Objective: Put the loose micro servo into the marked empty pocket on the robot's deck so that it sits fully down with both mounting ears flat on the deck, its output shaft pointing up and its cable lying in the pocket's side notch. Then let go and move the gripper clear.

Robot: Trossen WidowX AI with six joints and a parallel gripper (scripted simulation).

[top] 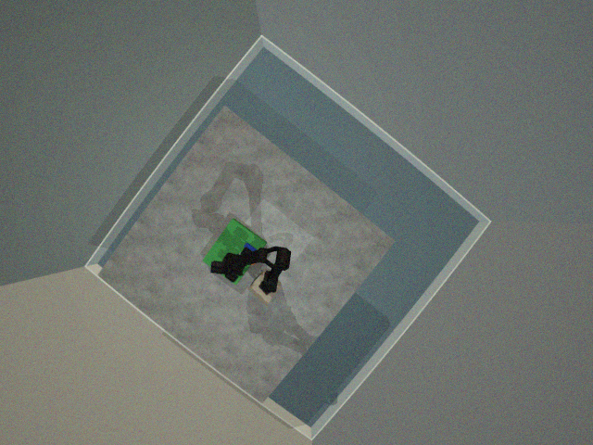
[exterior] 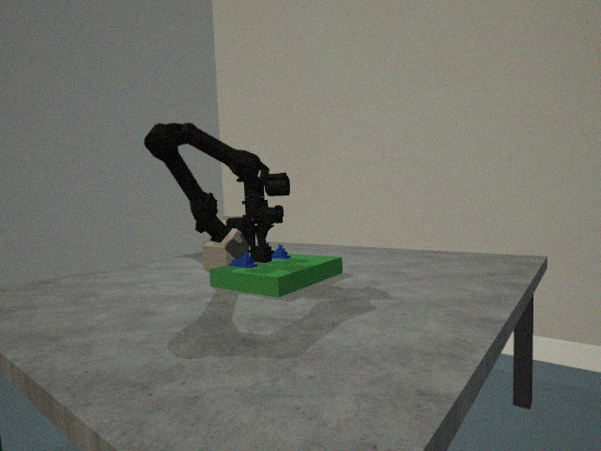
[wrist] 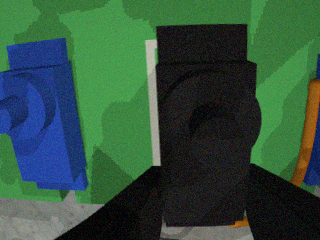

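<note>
My gripper tip is 12 cm short of the green deck, 2 cm to the right of it and 6 cm above it.
</note>
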